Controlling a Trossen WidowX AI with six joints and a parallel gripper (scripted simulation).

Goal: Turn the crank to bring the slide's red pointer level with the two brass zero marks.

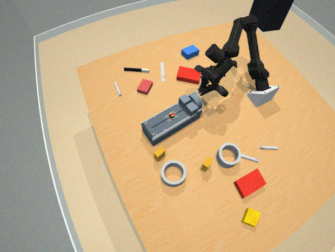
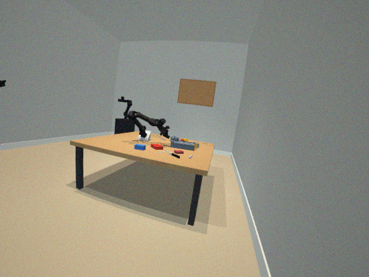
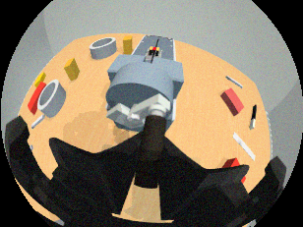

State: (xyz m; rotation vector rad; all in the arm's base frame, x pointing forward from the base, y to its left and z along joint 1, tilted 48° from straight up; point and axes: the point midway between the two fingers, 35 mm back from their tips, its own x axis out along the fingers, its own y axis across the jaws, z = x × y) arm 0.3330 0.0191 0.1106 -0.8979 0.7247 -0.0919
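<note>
The dark crank handle is 2 cm behind my gripper tip and 2 cm above it. From my gripper tip the other things lie so: red block 20 cm ahead, 19 cm to the right, 8 cm below; then blue block 35 cm to the right, 13 cm behind, 7 cm below; then red pointer 16 cm ahead, 5 cm to the left, 1 cm below.
</note>
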